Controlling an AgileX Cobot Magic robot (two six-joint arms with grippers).
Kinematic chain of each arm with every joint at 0, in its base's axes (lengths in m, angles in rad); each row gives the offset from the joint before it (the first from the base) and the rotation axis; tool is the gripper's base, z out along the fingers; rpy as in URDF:
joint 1: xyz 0 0 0.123 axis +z
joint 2: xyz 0 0 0 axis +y
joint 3: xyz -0.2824 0 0.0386 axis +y
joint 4: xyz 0.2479 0 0.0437 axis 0.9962 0 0.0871
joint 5: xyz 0 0 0 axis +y
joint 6: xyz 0.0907 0 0.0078 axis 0.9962 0 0.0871
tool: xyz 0 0 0 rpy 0 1.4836 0
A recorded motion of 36 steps. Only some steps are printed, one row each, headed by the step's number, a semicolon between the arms.
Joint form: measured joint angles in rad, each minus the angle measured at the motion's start. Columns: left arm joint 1, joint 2, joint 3, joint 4, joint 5, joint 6; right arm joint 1, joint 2, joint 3, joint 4, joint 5, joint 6.
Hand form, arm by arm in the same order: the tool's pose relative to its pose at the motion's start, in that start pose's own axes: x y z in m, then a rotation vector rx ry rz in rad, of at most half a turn. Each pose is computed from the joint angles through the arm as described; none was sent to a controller.
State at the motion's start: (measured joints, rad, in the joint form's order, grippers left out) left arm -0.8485 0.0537 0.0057 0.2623 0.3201 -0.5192; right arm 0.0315 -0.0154 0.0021 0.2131 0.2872 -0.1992
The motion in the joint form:
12: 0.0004 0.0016 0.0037 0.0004 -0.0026 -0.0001; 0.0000 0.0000 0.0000 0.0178 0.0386 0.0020
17: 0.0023 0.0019 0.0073 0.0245 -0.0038 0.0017; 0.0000 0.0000 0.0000 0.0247 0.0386 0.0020
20: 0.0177 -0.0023 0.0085 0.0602 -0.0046 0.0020; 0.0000 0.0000 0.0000 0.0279 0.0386 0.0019
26: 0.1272 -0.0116 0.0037 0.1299 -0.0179 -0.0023; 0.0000 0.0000 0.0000 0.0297 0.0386 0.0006
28: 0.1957 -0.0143 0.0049 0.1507 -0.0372 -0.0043; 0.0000 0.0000 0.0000 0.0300 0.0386 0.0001
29: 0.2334 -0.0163 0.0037 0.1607 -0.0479 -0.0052; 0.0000 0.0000 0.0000 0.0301 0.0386 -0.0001
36: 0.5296 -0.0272 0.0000 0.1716 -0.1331 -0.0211; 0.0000 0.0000 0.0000 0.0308 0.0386 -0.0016
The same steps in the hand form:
12: 0.0010 0.0002 0.0005 -0.0006 0.0027 0.0006; 0.0033 0.0012 -0.0001 -0.0129 0.0368 0.0190
17: 0.0017 0.0011 0.0008 -0.0093 0.0013 0.0251; 0.0033 0.0014 -0.0001 -0.0149 0.0364 0.0255
20: 0.0011 0.0029 0.0006 -0.0322 -0.0109 0.0549; 0.0033 0.0015 -0.0001 -0.0159 0.0362 0.0285
26: -0.0041 0.0095 -0.0017 -0.1449 -0.0651 0.0874; 0.0033 0.0015 -0.0001 -0.0164 0.0361 0.0289
28: -0.0062 0.0128 -0.0028 -0.2053 -0.0960 0.0894; 0.0033 0.0016 -0.0001 -0.0165 0.0360 0.0287
29: -0.0080 0.0144 -0.0037 -0.2378 -0.1148 0.0900; 0.0033 0.0016 -0.0001 -0.0165 0.0360 0.0286
36: -0.0178 0.0253 -0.0119 -0.4773 -0.2495 0.0355; 0.0033 0.0016 -0.0001 -0.0168 0.0360 0.0278

